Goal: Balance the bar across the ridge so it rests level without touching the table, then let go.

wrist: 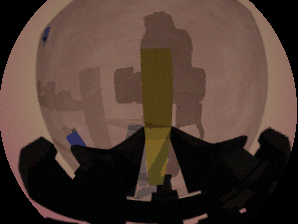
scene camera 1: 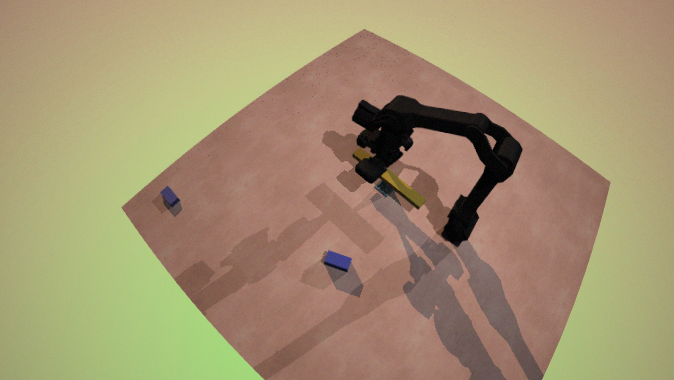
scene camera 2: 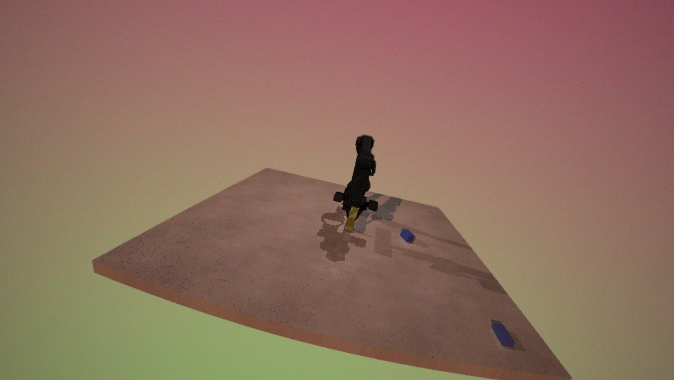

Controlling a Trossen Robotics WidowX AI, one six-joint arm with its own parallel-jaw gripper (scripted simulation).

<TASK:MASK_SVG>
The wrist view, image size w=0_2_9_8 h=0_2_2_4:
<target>my gripper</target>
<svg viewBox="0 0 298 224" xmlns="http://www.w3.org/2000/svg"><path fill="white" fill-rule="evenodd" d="M45 217L51 224L77 224L77 222L63 222L55 220L55 218ZM19 171L32 201L71 220L89 224L182 224L186 218L208 214L198 224L246 224L281 180L291 144L289 136L266 128L259 133L258 151L251 156L243 149L246 135L210 144L170 127L170 141L189 193L201 193L164 201L128 198L134 197L145 149L144 127L110 149L71 145L74 159L80 164L73 180L55 160L55 145L44 137L21 147Z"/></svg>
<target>yellow bar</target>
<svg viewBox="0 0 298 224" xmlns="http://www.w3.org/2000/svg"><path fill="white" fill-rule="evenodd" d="M141 48L141 97L146 168L148 168L149 185L160 185L165 180L166 164L168 164L168 151L170 148L170 127L172 127L172 49Z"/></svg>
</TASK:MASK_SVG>
